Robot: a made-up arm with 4 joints.
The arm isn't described. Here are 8 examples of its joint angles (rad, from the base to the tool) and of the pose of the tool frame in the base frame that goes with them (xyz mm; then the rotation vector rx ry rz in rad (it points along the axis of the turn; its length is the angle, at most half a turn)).
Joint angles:
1: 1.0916 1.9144 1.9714 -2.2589
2: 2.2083 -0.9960 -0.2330 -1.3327
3: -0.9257 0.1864 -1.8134 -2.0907
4: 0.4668 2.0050 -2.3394 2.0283
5: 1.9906 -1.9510 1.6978 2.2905
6: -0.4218 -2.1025 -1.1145 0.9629
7: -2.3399 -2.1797 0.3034 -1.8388
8: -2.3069 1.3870 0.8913 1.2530
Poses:
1: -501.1 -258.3 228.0 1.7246 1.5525 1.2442
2: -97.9 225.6 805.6 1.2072 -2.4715 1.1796
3: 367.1 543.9 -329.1 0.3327 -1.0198 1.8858
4: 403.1 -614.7 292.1 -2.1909 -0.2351 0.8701
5: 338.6 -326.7 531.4 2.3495 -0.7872 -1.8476
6: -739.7 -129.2 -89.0 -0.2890 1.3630 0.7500
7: -88.9 -603.2 335.2 -0.8710 -2.1600 -0.9892
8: -310.1 -37.9 628.7 1.0050 2.0876 1.0093
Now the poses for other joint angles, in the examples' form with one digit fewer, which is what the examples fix.
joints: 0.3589 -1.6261 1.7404 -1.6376
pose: 470 253 354 -2.247 -0.327 1.876
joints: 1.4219 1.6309 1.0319 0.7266
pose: -430 262 -153 -0.284 1.634 -1.113
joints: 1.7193 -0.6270 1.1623 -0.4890
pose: 478 273 30 0.375 -0.751 0.543
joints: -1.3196 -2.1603 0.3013 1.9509
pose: -89 -455 -339 -1.166 -0.089 0.347
